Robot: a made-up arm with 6 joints. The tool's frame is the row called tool. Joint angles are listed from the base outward.
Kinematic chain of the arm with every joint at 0, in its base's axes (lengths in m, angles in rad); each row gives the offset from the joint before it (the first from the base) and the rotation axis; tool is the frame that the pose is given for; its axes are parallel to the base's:
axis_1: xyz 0 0 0.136 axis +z
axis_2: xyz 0 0.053 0 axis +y
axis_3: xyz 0 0 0.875 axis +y
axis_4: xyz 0 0 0.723 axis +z
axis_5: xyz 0 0 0 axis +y
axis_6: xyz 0 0 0.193 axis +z
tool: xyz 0 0 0
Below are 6 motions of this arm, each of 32 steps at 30 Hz.
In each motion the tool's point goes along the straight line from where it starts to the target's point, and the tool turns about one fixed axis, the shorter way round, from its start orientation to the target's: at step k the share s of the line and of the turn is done. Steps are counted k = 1, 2, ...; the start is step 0. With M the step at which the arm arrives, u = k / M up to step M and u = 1 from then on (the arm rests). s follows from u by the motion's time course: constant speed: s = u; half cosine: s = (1 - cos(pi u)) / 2; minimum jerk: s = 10 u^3 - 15 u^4 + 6 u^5.
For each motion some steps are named. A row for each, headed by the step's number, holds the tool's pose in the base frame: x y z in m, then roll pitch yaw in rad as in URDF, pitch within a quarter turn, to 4 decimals.
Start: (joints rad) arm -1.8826 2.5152 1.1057 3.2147 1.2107 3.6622
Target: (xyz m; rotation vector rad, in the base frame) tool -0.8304 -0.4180 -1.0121 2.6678 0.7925 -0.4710
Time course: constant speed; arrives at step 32
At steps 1, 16, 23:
1: -0.0808 -0.3089 -1.3470 2.7595 0.6319 0.5566
16: -0.4435 -0.3617 -1.1850 2.8371 0.5225 0.5488
23: -0.6128 -0.3863 -1.1093 2.8721 0.4716 0.5421

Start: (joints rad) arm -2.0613 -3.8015 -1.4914 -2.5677 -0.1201 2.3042
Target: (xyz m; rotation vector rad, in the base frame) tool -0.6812 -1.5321 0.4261 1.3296 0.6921 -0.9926
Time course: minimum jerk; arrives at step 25
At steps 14, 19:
14: -0.6342 -1.3984 0.2334 0.6020 1.2661 -1.2147
19: -0.6699 -1.5000 0.3798 1.1655 1.1297 -0.5334

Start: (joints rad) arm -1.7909 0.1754 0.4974 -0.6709 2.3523 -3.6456
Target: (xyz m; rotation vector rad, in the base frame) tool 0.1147 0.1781 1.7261 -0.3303 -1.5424 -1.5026
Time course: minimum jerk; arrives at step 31
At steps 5, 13, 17, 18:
5: -0.1539 -0.5563 1.4007 2.6347 -0.0061 -1.8331
13: -0.0654 -0.3142 1.5080 2.1697 -0.1759 -2.1619
17: 0.0009 -0.1330 1.5883 1.8531 -0.3874 -2.3487
18: 0.0171 -0.0886 1.6079 1.7781 -0.4469 -2.3851

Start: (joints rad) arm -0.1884 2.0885 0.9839 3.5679 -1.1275 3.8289
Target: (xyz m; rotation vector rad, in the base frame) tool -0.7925 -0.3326 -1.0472 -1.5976 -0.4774 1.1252
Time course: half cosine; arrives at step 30
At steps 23, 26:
23: -0.6047 -0.2899 -1.0555 -1.6184 0.2660 1.0331
26: -0.7293 -0.3182 -1.0500 -1.5727 0.3764 1.0247

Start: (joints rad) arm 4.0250 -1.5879 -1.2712 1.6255 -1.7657 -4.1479
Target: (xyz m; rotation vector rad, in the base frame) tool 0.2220 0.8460 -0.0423 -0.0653 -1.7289 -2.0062
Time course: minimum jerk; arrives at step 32
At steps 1, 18, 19, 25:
1: 0.5774 0.9179 -0.5344 1.3607 -0.2706 -2.1989
18: 0.3585 0.8736 -0.2313 1.3536 -0.3200 -2.5581
19: 0.3387 0.8696 -0.2039 1.3539 -0.3245 -2.5909
25: 0.2481 0.8513 -0.0784 1.3572 -0.3450 -2.7415

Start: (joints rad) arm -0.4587 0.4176 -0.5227 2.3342 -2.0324 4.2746
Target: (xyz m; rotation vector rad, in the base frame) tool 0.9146 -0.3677 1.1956 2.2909 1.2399 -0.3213
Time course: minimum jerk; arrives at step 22
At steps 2, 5, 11, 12, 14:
2: 0.3368 -0.2454 1.5793 1.9863 0.3301 0.4803
5: 0.3801 -0.2545 1.5506 2.0413 0.3492 0.5068
11: 0.6238 -0.3061 1.3887 2.3659 0.4279 0.6770
12: 0.6731 -0.3166 1.3560 2.4343 0.4373 0.7149
14: 0.7653 -0.3361 1.2948 2.5637 0.4484 0.7878

